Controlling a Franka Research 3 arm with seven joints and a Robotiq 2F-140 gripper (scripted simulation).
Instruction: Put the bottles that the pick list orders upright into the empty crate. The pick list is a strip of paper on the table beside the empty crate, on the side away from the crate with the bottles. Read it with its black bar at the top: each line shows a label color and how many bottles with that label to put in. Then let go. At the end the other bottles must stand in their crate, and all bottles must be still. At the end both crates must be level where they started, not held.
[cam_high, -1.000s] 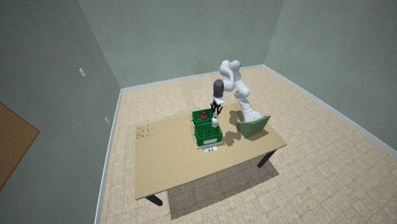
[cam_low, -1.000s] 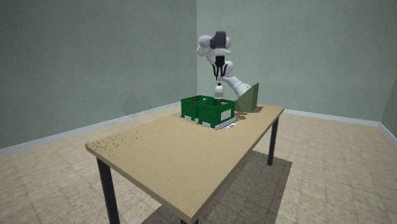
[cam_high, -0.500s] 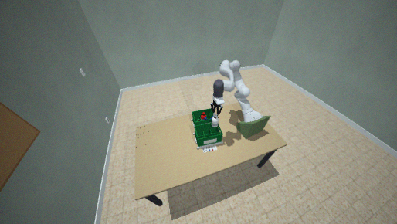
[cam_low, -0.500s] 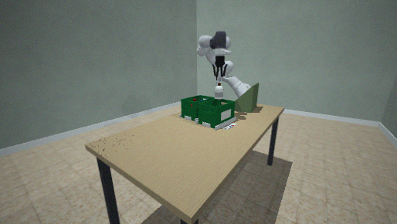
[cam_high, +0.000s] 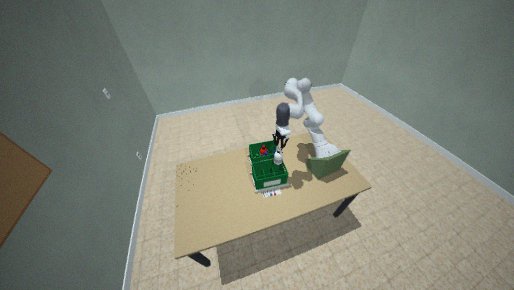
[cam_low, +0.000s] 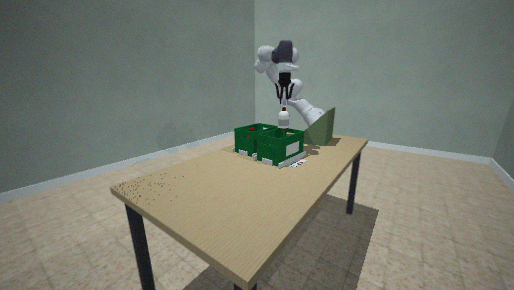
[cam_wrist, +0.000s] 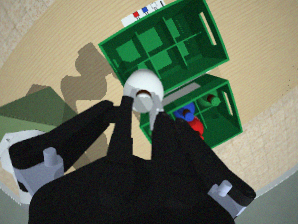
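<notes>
The white-capped bottle is 80 mm below my hand. Round my hand: blue-capped bottle 30 mm behind, 140 mm to the right, 260 mm below; red-labelled bottle 60 mm ahead, 240 mm to the right, 260 mm below; green-capped bottle 150 mm ahead, 150 mm to the right, 260 mm below.
</notes>
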